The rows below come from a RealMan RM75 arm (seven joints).
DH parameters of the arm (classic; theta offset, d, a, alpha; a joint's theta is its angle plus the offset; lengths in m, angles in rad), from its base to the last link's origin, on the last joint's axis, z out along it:
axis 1: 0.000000 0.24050 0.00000 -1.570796
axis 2: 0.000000 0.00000 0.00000 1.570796
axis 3: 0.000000 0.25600 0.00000 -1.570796
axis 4: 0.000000 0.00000 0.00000 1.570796
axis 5: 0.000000 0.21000 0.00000 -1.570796
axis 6: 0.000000 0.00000 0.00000 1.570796
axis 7: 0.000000 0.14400 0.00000 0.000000
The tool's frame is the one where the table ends.
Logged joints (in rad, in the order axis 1, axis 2, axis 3, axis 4, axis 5, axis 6, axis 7), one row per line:
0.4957, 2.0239, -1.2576, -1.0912, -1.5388, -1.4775, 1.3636
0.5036, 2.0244, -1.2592, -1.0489, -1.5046, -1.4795, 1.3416
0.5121, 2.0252, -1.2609, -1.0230, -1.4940, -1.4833, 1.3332
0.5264, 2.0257, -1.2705, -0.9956, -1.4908, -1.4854, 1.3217
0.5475, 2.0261, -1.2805, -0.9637, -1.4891, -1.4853, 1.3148
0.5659, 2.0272, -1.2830, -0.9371, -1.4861, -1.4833, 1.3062
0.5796, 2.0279, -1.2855, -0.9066, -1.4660, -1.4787, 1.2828
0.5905, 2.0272, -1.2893, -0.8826, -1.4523, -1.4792, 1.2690
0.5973, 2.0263, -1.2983, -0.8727, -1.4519, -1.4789, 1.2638
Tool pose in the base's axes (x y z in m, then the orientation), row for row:
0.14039, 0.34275, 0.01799, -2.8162, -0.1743, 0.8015
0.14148, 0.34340, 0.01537, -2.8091, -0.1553, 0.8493
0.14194, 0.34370, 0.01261, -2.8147, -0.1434, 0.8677
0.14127, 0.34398, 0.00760, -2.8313, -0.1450, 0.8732
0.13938, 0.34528, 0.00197, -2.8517, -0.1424, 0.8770
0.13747, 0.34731, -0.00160, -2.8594, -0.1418, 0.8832
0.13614, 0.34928, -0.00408, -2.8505, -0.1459, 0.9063
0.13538, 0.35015, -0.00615, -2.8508, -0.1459, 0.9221
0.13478, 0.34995, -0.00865, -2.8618, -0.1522, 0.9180
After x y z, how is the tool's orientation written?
As a rotation vector, in radians.
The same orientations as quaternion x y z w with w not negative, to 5 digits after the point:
-0.95490, -0.05910, 0.27177, 0.10400
-0.95096, -0.05257, 0.28751, 0.10123
-0.95007, -0.04840, 0.29288, 0.09620
-0.95079, -0.04869, 0.29323, 0.08746
-0.95188, -0.04753, 0.29274, 0.07727
-0.95186, -0.04720, 0.29401, 0.07271
-0.94929, -0.04859, 0.30182, 0.07340
-0.94795, -0.04851, 0.30662, 0.07085
-0.94891, -0.05047, 0.30439, 0.06611

